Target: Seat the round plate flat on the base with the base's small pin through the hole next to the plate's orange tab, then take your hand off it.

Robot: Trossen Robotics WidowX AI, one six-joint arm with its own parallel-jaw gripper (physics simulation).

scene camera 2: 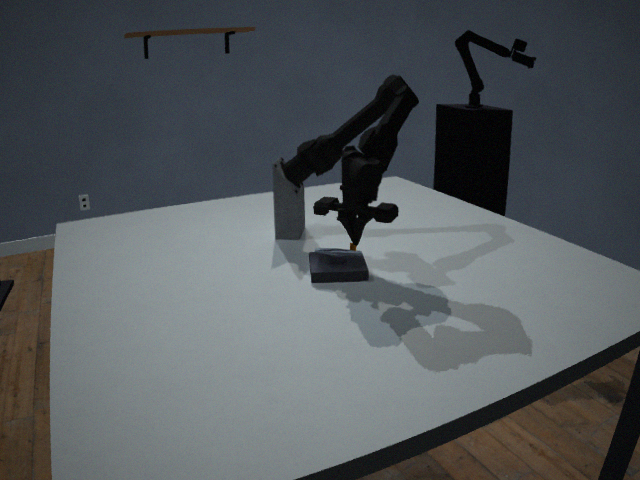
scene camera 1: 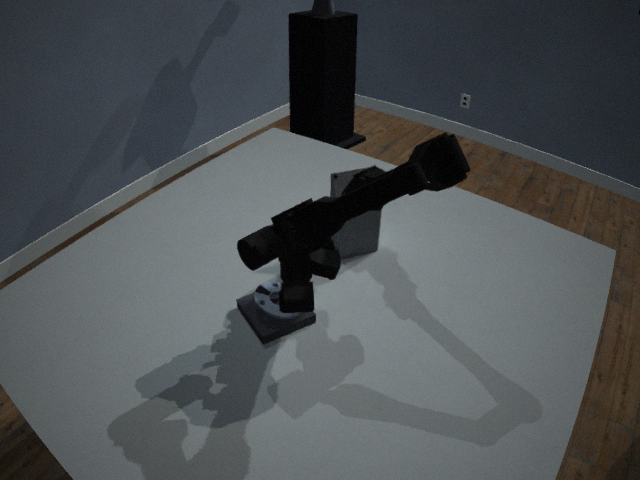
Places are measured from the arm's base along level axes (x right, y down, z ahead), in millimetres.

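Where they show: gripper, between the fingertips: (scene camera 2: 356, 244); arm's base, origin of its link: (scene camera 2: 289, 175).
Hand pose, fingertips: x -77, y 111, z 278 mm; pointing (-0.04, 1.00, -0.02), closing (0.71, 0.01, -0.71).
Things, the pixels of their centre, and the offset from my fingertips. Level surfaces: height alone.
- dark square base, middle of its body: (scene camera 1: 275, 307) (scene camera 2: 337, 262) dx +53, dy +29, dz +19 mm
- pale round plate, middle of its body: (scene camera 1: 279, 297) (scene camera 2: 338, 248) dx +47, dy -1, dz +9 mm
- orange tab, middle of its body: (scene camera 2: 353, 246) dx +4, dy +7, dz -8 mm
- white table, height of its surface: dy +50 mm
The dark square base (scene camera 1: 264, 332) (scene camera 2: 339, 275) lies on the table. The pale round plate (scene camera 1: 265, 298) (scene camera 2: 336, 251) is on top of it, with several dark openings showing in scene camera 1. In scene camera 2 the plate is a thin edge that looks slightly raised from the base's top; its exact tilt is unclear. The orange tab (scene camera 2: 353, 246) stands at the plate's far right side in that view. My gripper (scene camera 1: 297, 298) (scene camera 2: 355, 243) is shut and empty, pointing down, its tips at or just above the tab. In scene camera 1 its body hides the tab; the pin is hidden.
My arm's grey mounting block (scene camera 1: 364, 235) (scene camera 2: 288, 217) stands on the white table (scene camera 1: 465, 289) (scene camera 2: 180, 335) behind the base. A black pedestal (scene camera 1: 323, 77) (scene camera 2: 472, 155) stands beyond the table, with another dark arm (scene camera 2: 469, 62) on top. A wooden shelf (scene camera 2: 189, 32) is on the wall.
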